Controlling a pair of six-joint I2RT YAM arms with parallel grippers.
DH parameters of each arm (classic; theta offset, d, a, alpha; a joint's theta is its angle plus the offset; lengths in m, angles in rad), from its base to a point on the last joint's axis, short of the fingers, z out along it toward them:
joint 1: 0 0.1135 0.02 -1.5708
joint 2: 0 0 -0.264 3.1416
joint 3: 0.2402 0 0.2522 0
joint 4: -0.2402 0 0.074 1.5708
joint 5: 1.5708 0 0 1.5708
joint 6: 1.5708 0.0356 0 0
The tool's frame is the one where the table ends.
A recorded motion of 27 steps. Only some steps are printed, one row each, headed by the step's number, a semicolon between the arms.
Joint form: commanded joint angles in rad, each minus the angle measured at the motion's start. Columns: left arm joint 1, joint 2, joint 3, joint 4, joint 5, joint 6; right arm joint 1, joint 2, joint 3, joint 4, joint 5, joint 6.
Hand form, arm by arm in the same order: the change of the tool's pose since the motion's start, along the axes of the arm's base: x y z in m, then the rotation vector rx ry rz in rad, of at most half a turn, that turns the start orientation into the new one. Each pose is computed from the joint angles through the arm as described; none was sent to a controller.
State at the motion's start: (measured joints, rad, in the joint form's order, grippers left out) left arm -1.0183 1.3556 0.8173 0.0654 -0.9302 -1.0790; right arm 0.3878 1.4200 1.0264 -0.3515 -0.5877 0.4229
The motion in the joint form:
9: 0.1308 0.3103 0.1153 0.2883 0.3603 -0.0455; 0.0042 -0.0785 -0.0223 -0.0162 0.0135 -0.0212
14: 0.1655 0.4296 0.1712 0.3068 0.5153 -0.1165; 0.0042 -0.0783 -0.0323 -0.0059 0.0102 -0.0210
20: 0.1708 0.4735 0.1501 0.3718 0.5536 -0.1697; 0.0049 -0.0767 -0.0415 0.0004 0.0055 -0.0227
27: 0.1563 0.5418 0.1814 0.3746 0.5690 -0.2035; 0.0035 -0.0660 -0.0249 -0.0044 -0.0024 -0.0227
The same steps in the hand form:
9: 0.0683 -0.0385 -0.0355 -0.2041 0.0746 -0.1841; -0.0149 -0.0052 0.0131 -0.0009 -0.0562 0.0058
14: 0.0895 -0.0509 -0.0596 -0.2776 0.1742 -0.2599; -0.0151 -0.0052 0.0106 0.0012 -0.0553 0.0082
20: 0.0917 -0.0523 -0.0762 -0.3361 0.2001 -0.2700; -0.0155 -0.0050 0.0077 0.0019 -0.0513 0.0134
27: 0.0939 -0.0643 -0.0922 -0.3468 0.2422 -0.2787; -0.0128 -0.0040 0.0100 0.0071 -0.0504 0.0178

